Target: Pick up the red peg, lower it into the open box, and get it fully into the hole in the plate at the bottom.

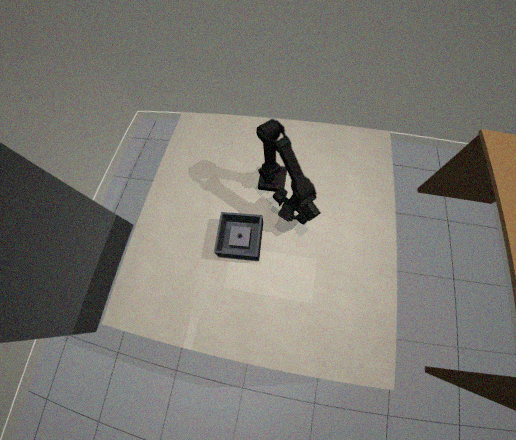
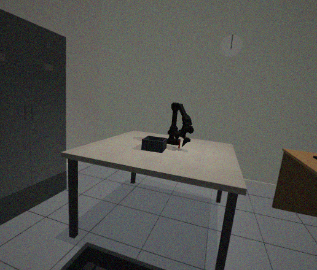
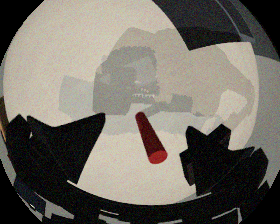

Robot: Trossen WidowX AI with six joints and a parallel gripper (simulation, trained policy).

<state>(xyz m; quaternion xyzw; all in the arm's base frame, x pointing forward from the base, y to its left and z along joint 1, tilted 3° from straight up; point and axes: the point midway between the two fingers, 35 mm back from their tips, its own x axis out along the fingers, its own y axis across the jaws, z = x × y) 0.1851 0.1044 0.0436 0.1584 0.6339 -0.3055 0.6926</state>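
Now: gripper tip 10 mm past the red peg. Also, from my gripper tip: dark box: 210 mm to the right, 140 mm ahead, 10 mm below; grey plate: 210 mm to the right, 140 mm ahead, 10 mm above.
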